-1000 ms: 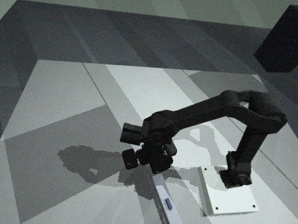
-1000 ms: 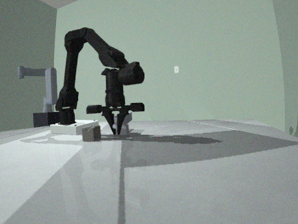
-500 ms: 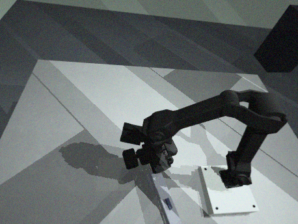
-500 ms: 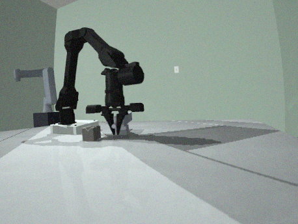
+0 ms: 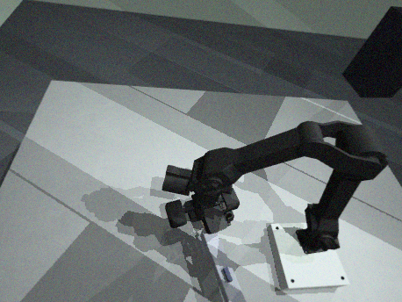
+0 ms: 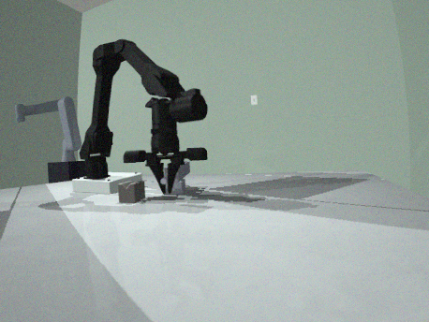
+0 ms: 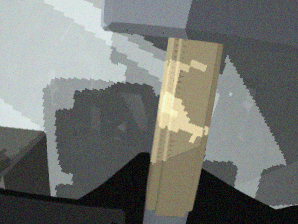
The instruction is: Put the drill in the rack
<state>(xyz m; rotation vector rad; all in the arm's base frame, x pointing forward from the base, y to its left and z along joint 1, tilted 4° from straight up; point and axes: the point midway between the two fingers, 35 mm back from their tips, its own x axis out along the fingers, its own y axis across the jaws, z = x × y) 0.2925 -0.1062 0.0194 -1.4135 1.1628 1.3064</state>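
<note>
My gripper tip is 10 mm past the drill, 40 mm to the right of it and 40 mm below it. The rest, counted from my gripper tip: blue key: 30 mm behind, 160 mm to the left, 40 mm above; then housing: 30 mm behind, 140 mm to the left, 40 mm above; then rack: 70 mm behind, 40 mm to the right, 10 mm above.
</note>
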